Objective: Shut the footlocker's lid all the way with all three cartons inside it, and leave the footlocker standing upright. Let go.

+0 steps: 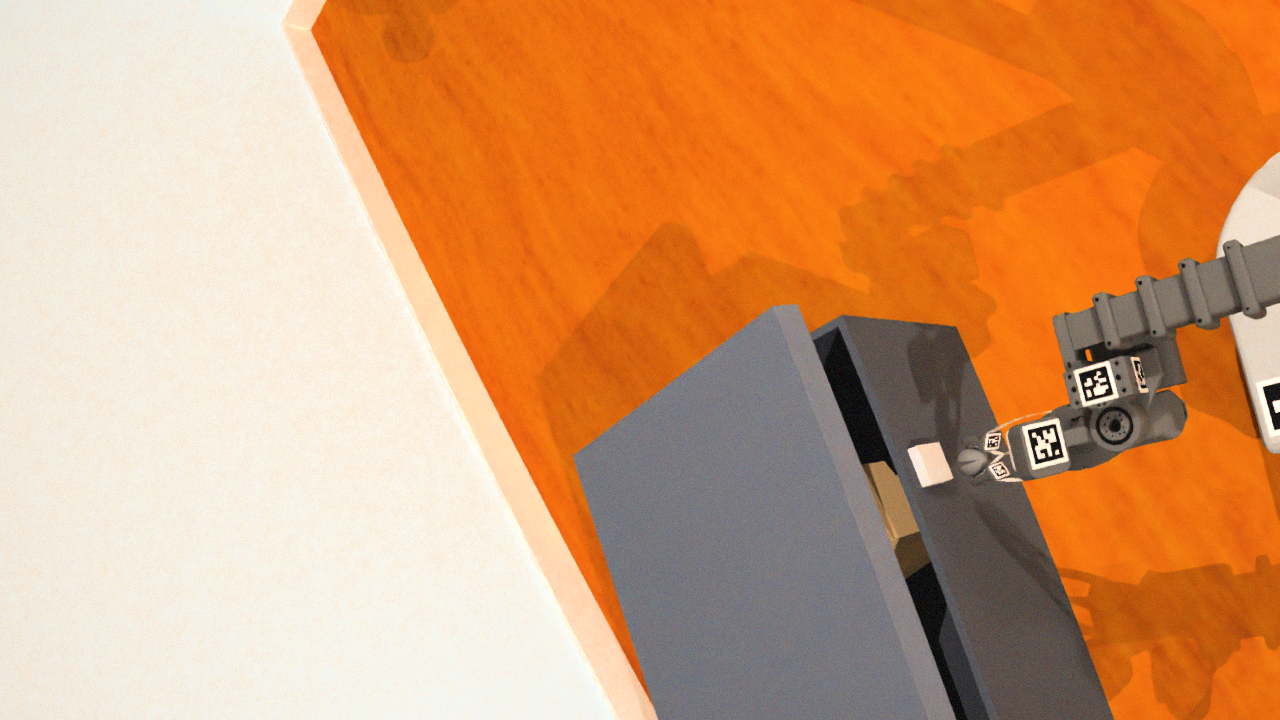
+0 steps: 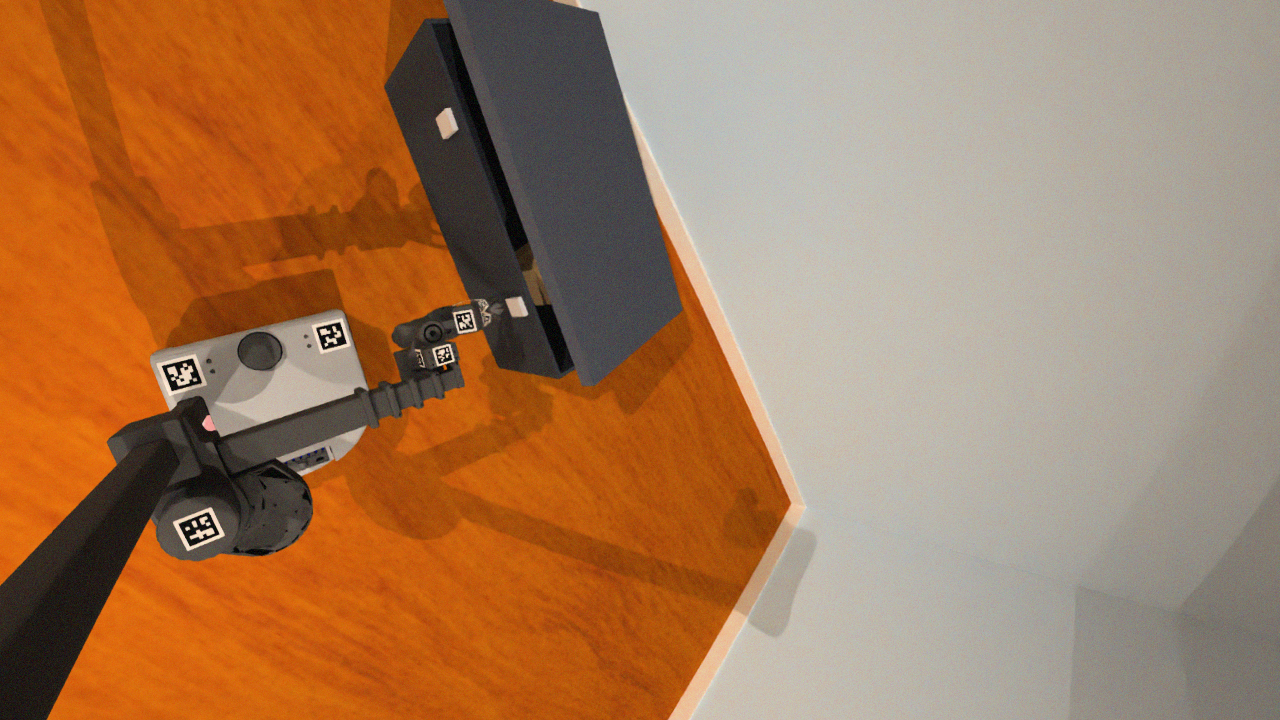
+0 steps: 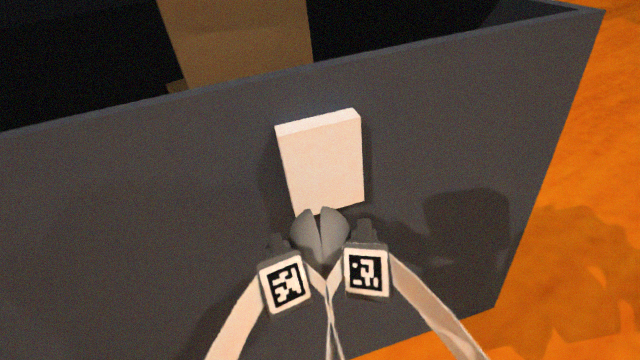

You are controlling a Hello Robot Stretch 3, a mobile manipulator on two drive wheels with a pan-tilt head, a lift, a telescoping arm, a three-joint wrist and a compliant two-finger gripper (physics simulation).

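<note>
The dark grey footlocker (image 1: 1002, 555) (image 2: 456, 188) (image 3: 150, 200) stands upright on the floor. Its lid (image 1: 733, 537) (image 2: 572, 179) is ajar, with a dark gap along the front. Tan carton surfaces (image 1: 895, 510) (image 2: 534, 273) (image 3: 245, 45) show inside through the gap; how many cartons they belong to is unclear, and the rest of the inside is dark or hidden. My gripper (image 1: 972, 461) (image 2: 496, 308) (image 3: 320, 234) is shut and empty, outside the front wall. Its tips are at the lower edge of a pale block (image 1: 930, 463) (image 2: 516, 307) (image 3: 322, 162) on that wall; contact is unclear.
A second pale block (image 2: 446, 123) is on the footlocker's front wall, farther along. The white wall (image 1: 223, 358) (image 2: 895, 268) and its skirting run close behind the footlocker. My base (image 2: 277, 376) stands on the orange wood floor in front, with the arm (image 2: 304, 425) reaching across.
</note>
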